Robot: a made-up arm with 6 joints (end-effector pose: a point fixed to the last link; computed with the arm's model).
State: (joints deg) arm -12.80 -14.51 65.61 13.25 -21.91 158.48
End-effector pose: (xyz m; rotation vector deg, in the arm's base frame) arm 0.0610 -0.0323 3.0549 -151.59 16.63 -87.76
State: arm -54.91 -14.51 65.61 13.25 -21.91 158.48
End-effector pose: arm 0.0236 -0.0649 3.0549 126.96 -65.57 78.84
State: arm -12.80 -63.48 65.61 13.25 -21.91 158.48
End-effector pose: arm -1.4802 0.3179 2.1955 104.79 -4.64 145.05
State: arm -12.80 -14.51 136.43 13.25 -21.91 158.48
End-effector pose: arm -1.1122 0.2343 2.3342 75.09 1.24 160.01
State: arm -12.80 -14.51 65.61 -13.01 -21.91 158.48
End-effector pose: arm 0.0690 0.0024 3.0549 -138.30 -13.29 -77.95
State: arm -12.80 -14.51 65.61 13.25 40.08 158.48
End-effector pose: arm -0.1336 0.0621 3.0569 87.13 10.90 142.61
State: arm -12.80 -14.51 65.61 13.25 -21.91 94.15
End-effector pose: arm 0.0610 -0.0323 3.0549 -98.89 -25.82 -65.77
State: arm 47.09 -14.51 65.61 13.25 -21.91 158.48
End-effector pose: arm 0.0585 0.0366 3.0549 -121.89 -53.47 -63.66
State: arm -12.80 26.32 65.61 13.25 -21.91 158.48
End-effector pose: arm 1.4777 -0.3541 2.6283 -168.12 24.01 -28.83
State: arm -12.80 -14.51 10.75 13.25 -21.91 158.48
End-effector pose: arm 0.9839 -0.2420 2.4654 -169.04 25.86 -7.90
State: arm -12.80 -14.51 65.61 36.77 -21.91 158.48
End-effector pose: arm 0.0416 -0.0576 3.0572 140.78 -42.22 83.49
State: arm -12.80 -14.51 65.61 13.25 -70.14 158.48
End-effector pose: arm 0.1457 -0.0795 2.9133 -158.85 33.35 -20.23
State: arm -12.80 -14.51 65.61 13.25 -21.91 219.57
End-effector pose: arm 0.0610 -0.0323 3.0549 109.73 -48.35 55.08
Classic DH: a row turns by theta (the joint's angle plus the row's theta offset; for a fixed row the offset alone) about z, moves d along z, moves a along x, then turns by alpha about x. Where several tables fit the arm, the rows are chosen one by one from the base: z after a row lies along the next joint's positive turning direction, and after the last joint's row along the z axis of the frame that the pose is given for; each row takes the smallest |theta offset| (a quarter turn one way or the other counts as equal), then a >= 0, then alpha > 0; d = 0 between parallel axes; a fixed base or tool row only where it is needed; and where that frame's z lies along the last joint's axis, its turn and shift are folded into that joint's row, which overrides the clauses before.
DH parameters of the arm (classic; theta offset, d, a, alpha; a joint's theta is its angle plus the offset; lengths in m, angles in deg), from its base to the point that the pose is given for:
joint 1: 0 0.89 0.22 -90
joint 2: -90 0 0.99 180
joint 3: 0 0 0.19 -90
joint 4: 0 -1.01 0 90
joint 5: 0 0 0 -90
joint 6: 90 -0.21 0 90
tool (fixed): -90 0 0 0

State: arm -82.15 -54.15 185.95 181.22 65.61 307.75
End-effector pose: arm -0.1584 1.1191 0.5197 42.46 40.73 93.82
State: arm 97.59 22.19 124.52 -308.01 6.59 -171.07
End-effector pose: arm -0.0365 0.1299 2.9534 -93.04 -18.72 -108.19
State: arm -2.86 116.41 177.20 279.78 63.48 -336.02
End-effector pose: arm 1.4406 -0.2574 1.5214 75.39 -93.95 -23.39
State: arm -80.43 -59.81 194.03 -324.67 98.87 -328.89
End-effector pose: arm 0.0248 0.5748 0.3489 -18.92 12.73 -44.05
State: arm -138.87 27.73 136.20 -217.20 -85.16 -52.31
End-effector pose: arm -0.0958 0.0843 2.6281 46.08 50.03 64.60
